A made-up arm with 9 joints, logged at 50 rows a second.
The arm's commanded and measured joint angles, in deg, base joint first. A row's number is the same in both.
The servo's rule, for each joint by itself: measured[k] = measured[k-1] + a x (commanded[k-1-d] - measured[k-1]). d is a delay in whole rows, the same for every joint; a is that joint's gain. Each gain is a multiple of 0.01, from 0.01 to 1. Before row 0 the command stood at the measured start. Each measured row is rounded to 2 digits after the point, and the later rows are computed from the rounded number. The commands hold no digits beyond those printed.
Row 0, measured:
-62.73 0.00 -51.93 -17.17 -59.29 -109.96 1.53 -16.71 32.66
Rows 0 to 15, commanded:
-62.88 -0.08 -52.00 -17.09 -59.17 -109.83 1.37 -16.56 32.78
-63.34 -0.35 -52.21 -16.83 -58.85 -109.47 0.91 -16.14 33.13
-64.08 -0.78 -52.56 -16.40 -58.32 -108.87 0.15 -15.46 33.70
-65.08 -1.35 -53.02 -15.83 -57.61 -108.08 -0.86 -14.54 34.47
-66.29 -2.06 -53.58 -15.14 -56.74 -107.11 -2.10 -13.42 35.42
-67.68 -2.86 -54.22 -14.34 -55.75 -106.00 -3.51 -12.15 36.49
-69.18 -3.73 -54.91 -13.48 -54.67 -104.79 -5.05 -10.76 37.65
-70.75 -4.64 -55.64 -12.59 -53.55 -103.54 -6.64 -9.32 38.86
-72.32 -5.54 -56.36 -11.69 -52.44 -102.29 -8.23 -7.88 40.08
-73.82 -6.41 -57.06 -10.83 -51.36 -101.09 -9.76 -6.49 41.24
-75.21 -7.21 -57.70 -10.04 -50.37 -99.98 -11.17 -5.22 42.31
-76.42 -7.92 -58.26 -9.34 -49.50 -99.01 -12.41 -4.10 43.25
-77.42 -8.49 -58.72 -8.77 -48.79 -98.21 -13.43 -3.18 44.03
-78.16 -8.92 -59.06 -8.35 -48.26 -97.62 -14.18 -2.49 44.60
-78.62 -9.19 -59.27 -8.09 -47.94 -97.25 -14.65 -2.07 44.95
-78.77 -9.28 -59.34 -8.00 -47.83 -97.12 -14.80 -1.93 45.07
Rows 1 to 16, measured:
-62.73 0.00 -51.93 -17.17 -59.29 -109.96 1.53 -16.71 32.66
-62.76 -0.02 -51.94 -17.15 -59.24 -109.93 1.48 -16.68 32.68
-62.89 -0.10 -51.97 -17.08 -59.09 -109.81 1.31 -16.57 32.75
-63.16 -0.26 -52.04 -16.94 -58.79 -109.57 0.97 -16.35 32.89
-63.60 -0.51 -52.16 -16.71 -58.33 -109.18 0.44 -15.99 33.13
-64.22 -0.87 -52.33 -16.38 -57.71 -108.64 -0.30 -15.48 33.47
-65.02 -1.33 -52.56 -15.95 -56.95 -107.95 -1.23 -14.81 33.92
-65.98 -1.88 -52.84 -15.43 -56.06 -107.13 -2.34 -14.00 34.48
-67.08 -2.51 -53.18 -14.83 -55.08 -106.20 -3.59 -13.06 35.14
-68.29 -3.21 -53.56 -14.17 -54.05 -105.18 -4.94 -12.02 35.88
-69.56 -3.95 -53.98 -13.47 -53.00 -104.12 -6.34 -10.91 36.68
-70.86 -4.70 -54.43 -12.75 -51.97 -103.04 -7.74 -9.77 37.52
-72.14 -5.44 -54.89 -12.03 -51.01 -101.99 -9.09 -8.64 38.38
-73.35 -6.14 -55.35 -11.35 -50.14 -101.01 -10.35 -7.55 39.23
-74.46 -6.78 -55.80 -10.72 -49.41 -100.13 -11.46 -6.54 40.04
-75.42 -7.33 -56.22 -10.17 -48.84 -99.38 -12.39 -5.65 40.78
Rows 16 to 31, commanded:
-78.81 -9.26 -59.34 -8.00 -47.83 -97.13 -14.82 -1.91 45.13
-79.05 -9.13 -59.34 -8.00 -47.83 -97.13 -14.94 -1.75 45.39
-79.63 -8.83 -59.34 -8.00 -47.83 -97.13 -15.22 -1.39 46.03
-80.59 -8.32 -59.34 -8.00 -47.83 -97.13 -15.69 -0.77 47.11
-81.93 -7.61 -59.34 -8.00 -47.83 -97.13 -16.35 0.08 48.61
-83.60 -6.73 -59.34 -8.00 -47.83 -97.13 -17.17 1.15 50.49
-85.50 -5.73 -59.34 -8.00 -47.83 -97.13 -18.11 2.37 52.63
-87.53 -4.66 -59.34 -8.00 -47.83 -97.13 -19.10 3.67 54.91
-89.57 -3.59 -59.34 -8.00 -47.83 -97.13 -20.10 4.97 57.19
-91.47 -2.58 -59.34 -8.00 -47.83 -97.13 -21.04 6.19 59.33
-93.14 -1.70 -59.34 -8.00 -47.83 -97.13 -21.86 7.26 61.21
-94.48 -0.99 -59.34 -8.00 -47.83 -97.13 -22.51 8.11 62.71
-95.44 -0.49 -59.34 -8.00 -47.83 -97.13 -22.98 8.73 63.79
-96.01 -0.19 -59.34 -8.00 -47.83 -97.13 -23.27 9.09 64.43
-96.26 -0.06 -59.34 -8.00 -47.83 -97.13 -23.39 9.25 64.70
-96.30 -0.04 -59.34 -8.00 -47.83 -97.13 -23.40 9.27 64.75
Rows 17 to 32, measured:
-76.19 -7.78 -56.59 -9.71 -48.45 -98.79 -13.09 -4.91 41.42
-76.79 -8.12 -56.92 -9.35 -48.21 -98.36 -13.59 -4.31 41.98
-77.31 -8.35 -57.21 -9.07 -48.06 -98.04 -13.98 -3.80 42.49
-77.84 -8.46 -57.47 -8.85 -47.97 -97.80 -14.34 -3.32 43.02
-78.47 -8.43 -57.69 -8.67 -47.92 -97.63 -14.73 -2.81 43.63
-79.27 -8.24 -57.89 -8.53 -47.88 -97.50 -15.20 -2.23 44.38
-80.27 -7.89 -58.06 -8.42 -47.86 -97.40 -15.77 -1.55 45.30
-81.47 -7.39 -58.21 -8.33 -47.85 -97.33 -16.45 -0.77 46.40
-82.86 -6.76 -58.35 -8.26 -47.84 -97.28 -17.22 0.12 47.68
-84.40 -6.03 -58.47 -8.21 -47.84 -97.24 -18.06 1.09 49.11
-86.03 -5.24 -58.57 -8.17 -47.84 -97.21 -18.92 2.11 50.64
-87.67 -4.43 -58.66 -8.13 -47.84 -97.19 -19.77 3.14 52.23
-89.24 -3.64 -58.74 -8.10 -47.84 -97.17 -20.56 4.13 53.80
-90.67 -2.92 -58.81 -8.08 -47.84 -97.16 -21.26 5.05 55.30
-91.90 -2.29 -58.87 -8.06 -47.84 -97.15 -21.84 5.86 56.67
-92.90 -1.78 -58.93 -8.05 -47.84 -97.14 -22.29 6.54 57.87

